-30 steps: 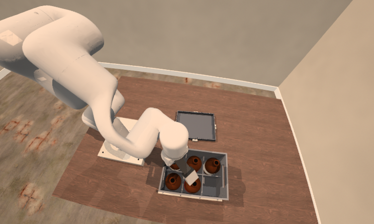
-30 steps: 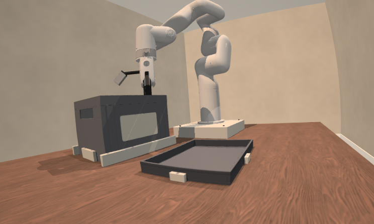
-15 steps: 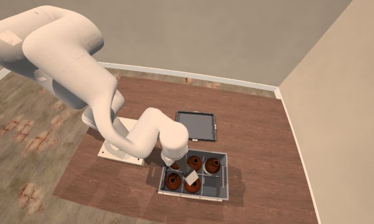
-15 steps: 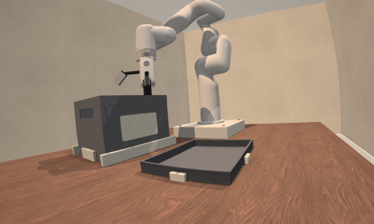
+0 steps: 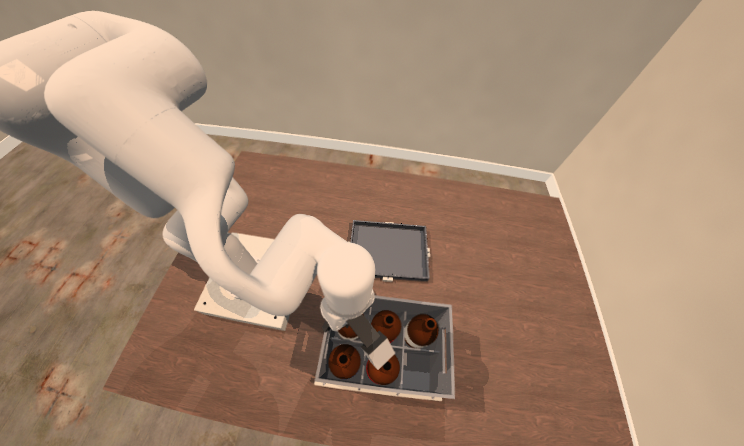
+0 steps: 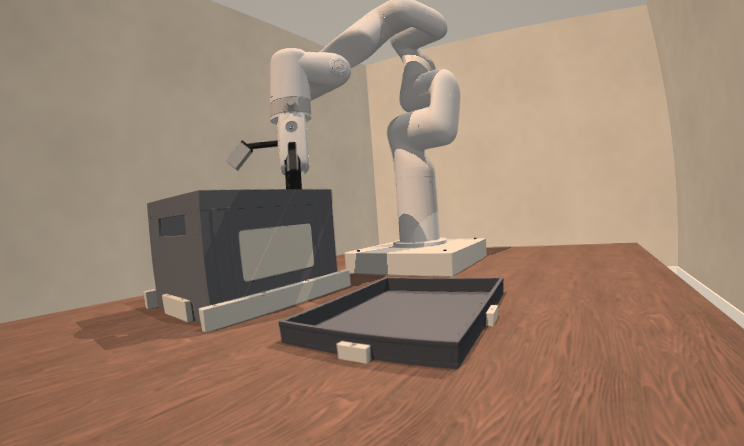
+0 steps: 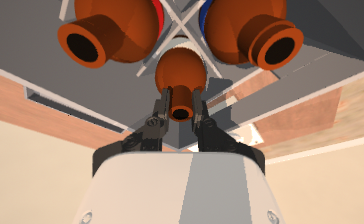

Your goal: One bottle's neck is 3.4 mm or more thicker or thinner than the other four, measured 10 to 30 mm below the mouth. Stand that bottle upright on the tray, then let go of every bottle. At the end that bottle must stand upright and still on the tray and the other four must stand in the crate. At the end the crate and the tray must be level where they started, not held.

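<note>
The brown bottle lies 90 mm ahead of my hand, 10 mm to the right of it and 70 mm below it. Round my hand: dark tray 130 mm ahead, 230 mm to the left, 150 mm below; then dark grey crate 80 mm ahead, 60 mm to the right, 70 mm below.
</note>
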